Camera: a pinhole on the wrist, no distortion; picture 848 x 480 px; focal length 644.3 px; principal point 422.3 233.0 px. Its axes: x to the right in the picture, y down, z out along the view. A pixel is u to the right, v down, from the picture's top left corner.
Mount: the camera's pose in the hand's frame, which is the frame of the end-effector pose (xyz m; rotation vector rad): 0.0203 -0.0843 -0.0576 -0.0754 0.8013 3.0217
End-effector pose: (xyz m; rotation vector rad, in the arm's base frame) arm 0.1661 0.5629 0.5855 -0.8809 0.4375 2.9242
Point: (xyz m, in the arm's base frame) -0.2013 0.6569 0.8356
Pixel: 184.7 428.9
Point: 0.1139 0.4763 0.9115
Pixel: 637.2 138.8
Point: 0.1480 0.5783 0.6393
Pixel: 554.8 157.8
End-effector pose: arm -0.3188 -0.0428 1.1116 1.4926 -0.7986 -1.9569
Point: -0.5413 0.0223 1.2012
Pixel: 543.7 382.1
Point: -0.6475 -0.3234 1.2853
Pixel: 210.4 47.0
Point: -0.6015 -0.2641 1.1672
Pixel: 116.2 117.7
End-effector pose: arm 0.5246 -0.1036 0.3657 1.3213 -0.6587 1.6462
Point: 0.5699 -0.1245 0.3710
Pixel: 525.9 242.5
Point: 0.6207 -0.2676 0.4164
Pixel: 455.2 371.9
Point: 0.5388 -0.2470 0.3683
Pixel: 572.7 159.3
